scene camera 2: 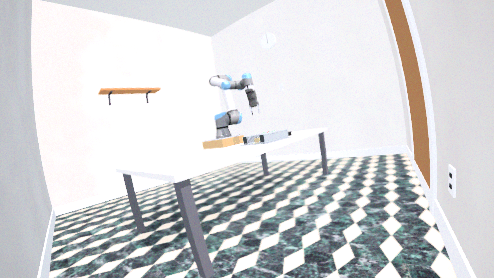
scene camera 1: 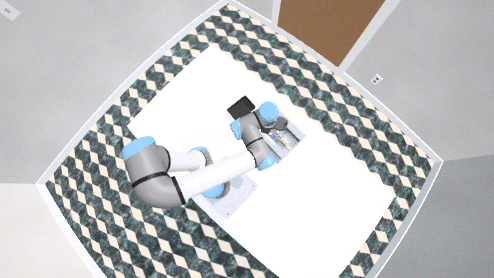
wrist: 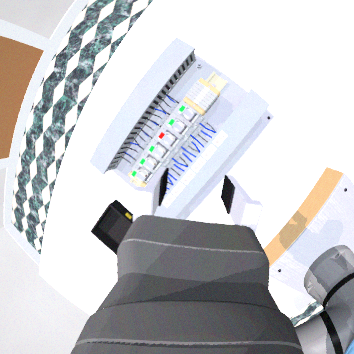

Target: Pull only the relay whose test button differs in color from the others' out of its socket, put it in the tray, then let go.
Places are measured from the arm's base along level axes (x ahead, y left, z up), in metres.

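Pixels of known places: gripper, between the fingertips: [scene camera 2: 255, 114] [scene camera 1: 270, 130] [wrist: 194, 182]; arm's base, origin of its link: [scene camera 2: 223, 137] [wrist: 328, 269].
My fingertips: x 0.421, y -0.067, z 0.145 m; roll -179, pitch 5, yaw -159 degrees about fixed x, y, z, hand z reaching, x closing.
Observation:
For each thing: its middle in the pictures, then the offset to it from my fingertips. "spot": a spot on its surface instead. Level surfaces: height alone.
- relay with the red test button, middle of its body: [wrist: 167, 137] dx +0.071, dy -0.004, dz -0.173 m
- green-button relay, middle of its body: [wrist: 186, 112] dx +0.060, dy -0.061, dz -0.173 m
- black tray, a spot on its surface: [wrist: 104, 217] spot: dx +0.141, dy +0.254, dz -0.217 m
- table, height of its surface: dz -0.220 m
The relay with the red test button [wrist: 168, 138] sits in the row of sockets, with relays with green buttons on both sides; one green-button relay [wrist: 188, 112] is near the terminal blocks. The row lies between two ducts of the grey panel [wrist: 145, 100] [scene camera 2: 275, 136]. The black tray [wrist: 104, 217] [scene camera 1: 241, 108] lies beside the panel's end, partly hidden by the gripper body in the wrist view. My gripper [wrist: 194, 182] [scene camera 2: 255, 112] is open and empty, high above the table. In the wrist view its left finger overlaps the near end of the panel, below and right of the red-button relay.
Blue and dark wires run along both sides of the relay row. Cream terminal blocks [wrist: 202, 95] stand at its far end. The ducts rise along both sides. The robot's base plate with an orange edge [wrist: 305, 215] [scene camera 2: 220, 143] is on the table [scene camera 2: 165, 167], right of the panel in the wrist view.

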